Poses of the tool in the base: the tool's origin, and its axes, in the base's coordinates. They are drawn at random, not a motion.
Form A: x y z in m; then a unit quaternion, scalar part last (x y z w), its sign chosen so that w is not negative.
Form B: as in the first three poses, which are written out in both.
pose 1, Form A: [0.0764, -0.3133, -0.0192, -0.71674, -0.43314, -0.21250, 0.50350]
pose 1, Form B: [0.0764, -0.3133, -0.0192, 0.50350, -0.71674, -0.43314, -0.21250]
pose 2, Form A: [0.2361, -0.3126, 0.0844, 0.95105, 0.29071, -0.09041, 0.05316]
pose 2, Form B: [0.2361, -0.3126, 0.0844, 0.05316, 0.95105, 0.29071, -0.09041]
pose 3, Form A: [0.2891, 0.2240, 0.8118, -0.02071, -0.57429, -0.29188, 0.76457]
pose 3, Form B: [0.2891, 0.2240, 0.8118, 0.76457, -0.02071, -0.57429, -0.29188]
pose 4, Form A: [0.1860, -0.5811, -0.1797, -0.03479, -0.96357, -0.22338, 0.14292]
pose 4, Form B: [0.1860, -0.5811, -0.1797, 0.14292, -0.03479, -0.96357, -0.22338]
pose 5, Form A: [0.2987, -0.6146, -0.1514, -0.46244, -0.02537, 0.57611, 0.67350]
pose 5, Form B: [0.2987, -0.6146, -0.1514, 0.67350, -0.46244, -0.02537, 0.57611]
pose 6, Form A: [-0.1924, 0.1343, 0.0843, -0.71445, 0.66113, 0.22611, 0.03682]
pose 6, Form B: [-0.1924, 0.1343, 0.0843, 0.03682, -0.71445, 0.66113, 0.22611]
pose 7, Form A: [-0.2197, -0.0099, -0.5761, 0.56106, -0.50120, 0.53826, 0.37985]
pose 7, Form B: [-0.2197, -0.0099, -0.5761, 0.37985, 0.56106, -0.50120, 0.53826]
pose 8, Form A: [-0.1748, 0.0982, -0.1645, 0.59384, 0.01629, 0.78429, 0.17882]
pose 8, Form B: [-0.1748, 0.0982, -0.1645, 0.17882, 0.59384, 0.01629, 0.78429]
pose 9, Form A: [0.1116, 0.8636, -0.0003, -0.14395, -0.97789, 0.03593, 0.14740]
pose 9, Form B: [0.1116, 0.8636, -0.0003, 0.14740, -0.14395, -0.97789, 0.03593]
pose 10, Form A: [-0.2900, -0.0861, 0.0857, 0.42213, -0.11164, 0.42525, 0.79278]
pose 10, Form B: [-0.2900, -0.0861, 0.0857, 0.79278, 0.42213, -0.11164, 0.42525]
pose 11, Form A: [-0.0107, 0.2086, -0.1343, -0.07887, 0.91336, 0.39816, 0.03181]
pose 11, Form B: [-0.0107, 0.2086, -0.1343, 0.03181, -0.07887, 0.91336, 0.39816]
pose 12, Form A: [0.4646, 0.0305, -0.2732, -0.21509, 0.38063, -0.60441, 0.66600]
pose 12, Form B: [0.4646, 0.0305, -0.2732, 0.66600, -0.21509, 0.38063, -0.60441]
